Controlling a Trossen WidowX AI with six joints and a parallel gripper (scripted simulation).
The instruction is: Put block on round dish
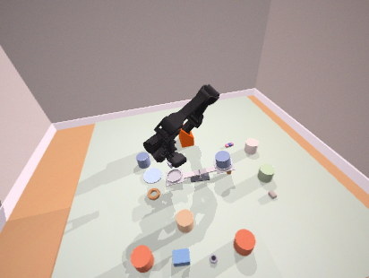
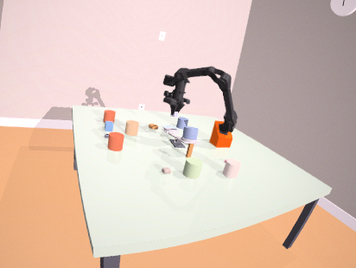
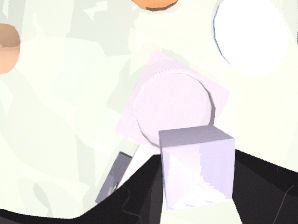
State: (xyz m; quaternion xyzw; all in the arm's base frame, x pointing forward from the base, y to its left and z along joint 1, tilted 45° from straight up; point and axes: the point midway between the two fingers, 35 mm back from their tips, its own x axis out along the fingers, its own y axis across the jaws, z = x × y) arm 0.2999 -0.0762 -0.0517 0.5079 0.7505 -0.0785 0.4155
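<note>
Right now my gripper tip is 12 cm to the left of the round dish, 12 cm above it and 4 cm past it. From my gripper tip the other things lie so: balance 13 cm to the left, 9 cm below; then lavender block 1 cm above; then tan cylinder 25 cm ahead, 9 cm below, 6 cm to the left.
</note>
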